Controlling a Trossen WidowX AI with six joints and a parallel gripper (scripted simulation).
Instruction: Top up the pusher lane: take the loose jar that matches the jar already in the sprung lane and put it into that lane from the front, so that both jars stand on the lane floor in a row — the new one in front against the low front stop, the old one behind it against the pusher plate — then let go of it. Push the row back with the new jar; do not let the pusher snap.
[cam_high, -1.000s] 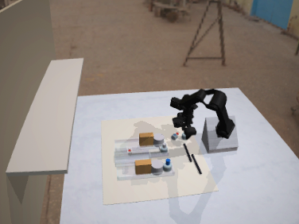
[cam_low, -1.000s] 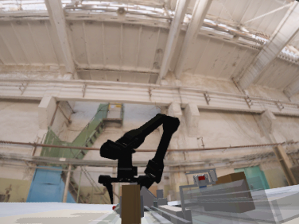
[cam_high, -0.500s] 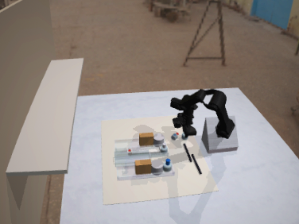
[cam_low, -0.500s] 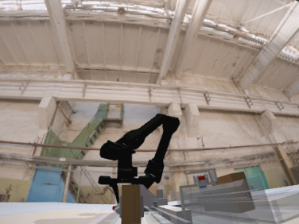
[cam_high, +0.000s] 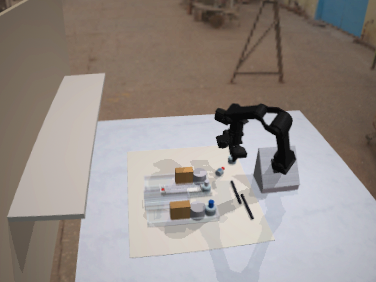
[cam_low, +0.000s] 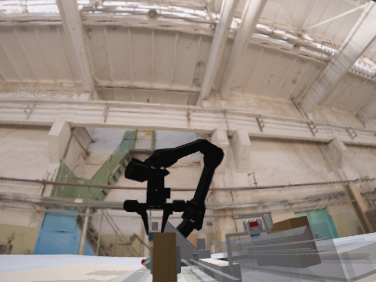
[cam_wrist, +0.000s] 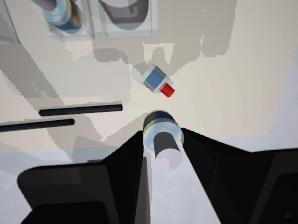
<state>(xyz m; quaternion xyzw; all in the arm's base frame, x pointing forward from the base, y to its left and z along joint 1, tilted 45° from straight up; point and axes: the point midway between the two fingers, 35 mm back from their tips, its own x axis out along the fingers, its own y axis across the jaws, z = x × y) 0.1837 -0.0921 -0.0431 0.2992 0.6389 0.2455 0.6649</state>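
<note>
My gripper tip is now 230 mm to the right of the blue-lidded jar, 160 mm short of it and 40 mm above it. Round my gripper tip: red mark 330 mm ahead, 130 mm to the left, 20 mm below; then shelf 650 mm ahead, 280 mm above, 60 mm to the left; then lane 290 mm ahead, 120 mm to the left, 70 mm below.
</note>
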